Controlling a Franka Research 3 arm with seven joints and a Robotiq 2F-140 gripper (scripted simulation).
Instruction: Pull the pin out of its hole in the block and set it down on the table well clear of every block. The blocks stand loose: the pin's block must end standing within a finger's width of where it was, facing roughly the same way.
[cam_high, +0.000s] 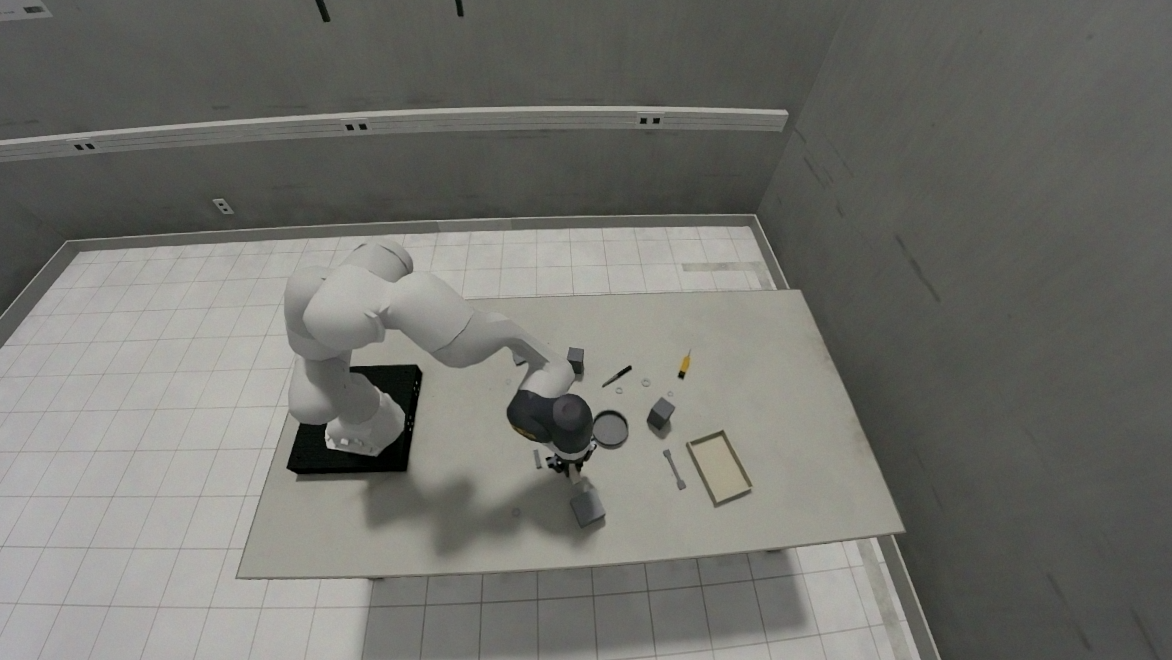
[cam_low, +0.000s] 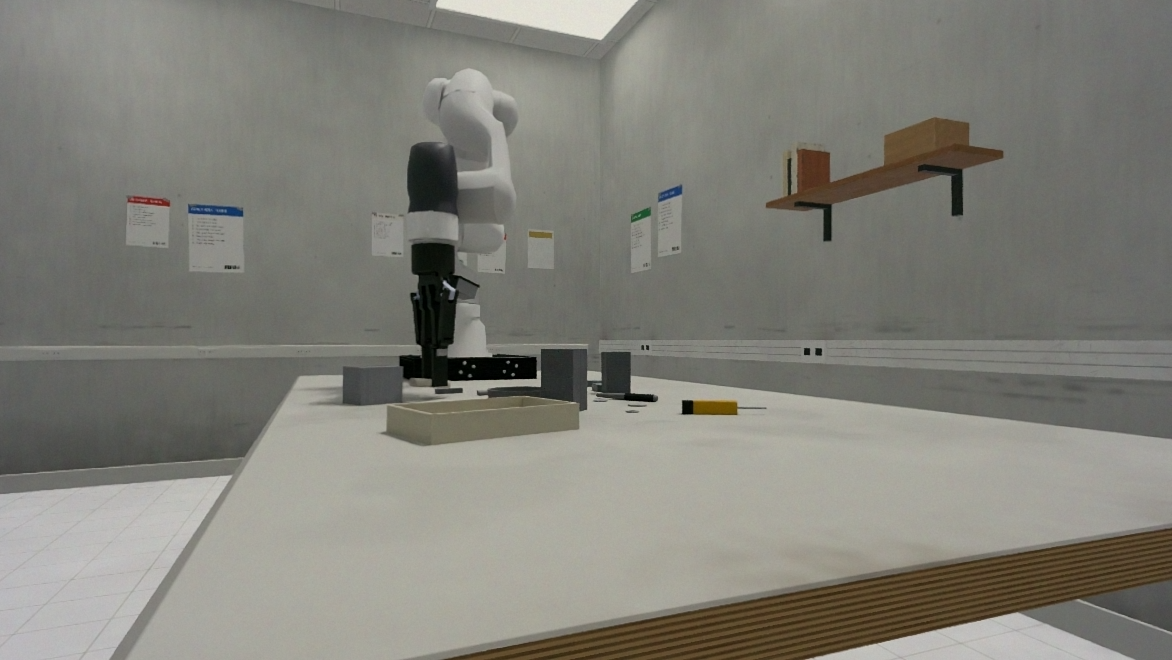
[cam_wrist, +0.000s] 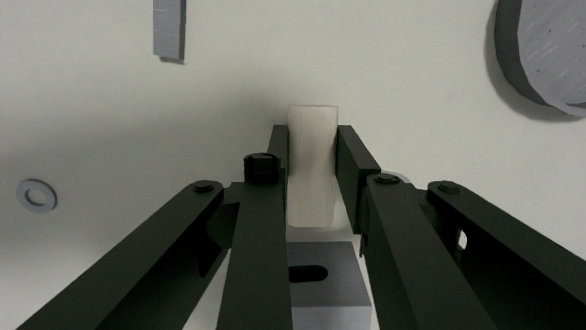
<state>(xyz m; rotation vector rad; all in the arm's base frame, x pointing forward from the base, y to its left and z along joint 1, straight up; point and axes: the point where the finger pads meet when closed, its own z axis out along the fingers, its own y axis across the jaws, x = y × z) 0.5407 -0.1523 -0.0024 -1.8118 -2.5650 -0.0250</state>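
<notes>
Right now my hand is 100 mm past the flat grey bar, 50 mm above it and 40 mm to the right of it. Round my hand: wrench: 290 mm ahead, 50 mm below, 10 mm to the right; short rod: 110 mm to the left, 50 mm below, 30 mm behind; round dish: 120 mm to the left, 120 mm ahead, 40 mm below.
</notes>
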